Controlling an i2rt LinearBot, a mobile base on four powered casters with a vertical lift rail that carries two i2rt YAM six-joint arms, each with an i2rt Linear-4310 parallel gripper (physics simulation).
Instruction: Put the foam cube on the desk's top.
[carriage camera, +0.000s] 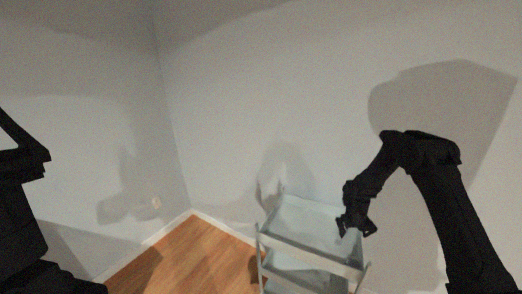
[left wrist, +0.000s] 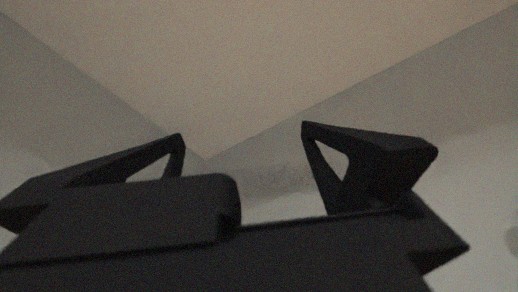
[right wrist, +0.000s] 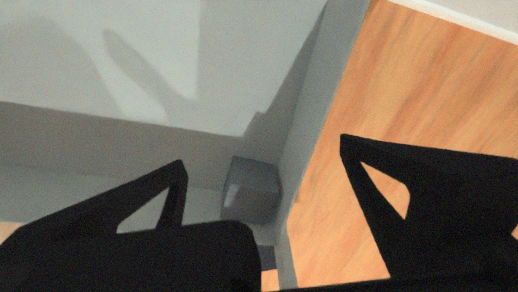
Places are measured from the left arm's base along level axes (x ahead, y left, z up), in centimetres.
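Where they show: left gripper, fingertip midpoint: (left wrist: 242, 133); right gripper, fingertip midpoint: (carriage camera: 352, 237) (right wrist: 260, 156).
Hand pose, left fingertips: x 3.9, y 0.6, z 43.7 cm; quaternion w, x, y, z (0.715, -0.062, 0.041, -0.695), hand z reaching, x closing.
Things, the pixels of their top centre, and the offset from my left fingertips. Level surfaces: height alone.
- foam cube, middle of its top: (right wrist: 248, 206) (carriage camera: 352, 264) dx +25.9, dy -64.6, dz -63.8 cm
- Wood floor, its level: dz -134.7 cm
- wall outlet, middle of its top: (carriage camera: 155, 197) dx +95.7, dy +75.9, dz -89.0 cm
The foam cube (right wrist: 252, 192), a grey block, sits in a corner of the top tray of a pale grey-blue cart (carriage camera: 310, 254) (right wrist: 319, 92), against the tray's side wall in the right wrist view. My right gripper (carriage camera: 355, 234) (right wrist: 260, 156) is open and empty, pointing down over the tray's right part. The cube shows beyond the gap between its fingers, not touched by either as far as I can see. My left gripper (left wrist: 242, 133) is open and empty, with ceiling and walls behind its fingers. The desk does not show in these views.
The cart stands beside a wall near a room corner. Its lower shelves show below the top tray. Wood floor (carriage camera: 190, 255) (right wrist: 425, 90) lies to the left of the cart in the carriage view. A wall outlet (carriage camera: 156, 203) is on the left wall.
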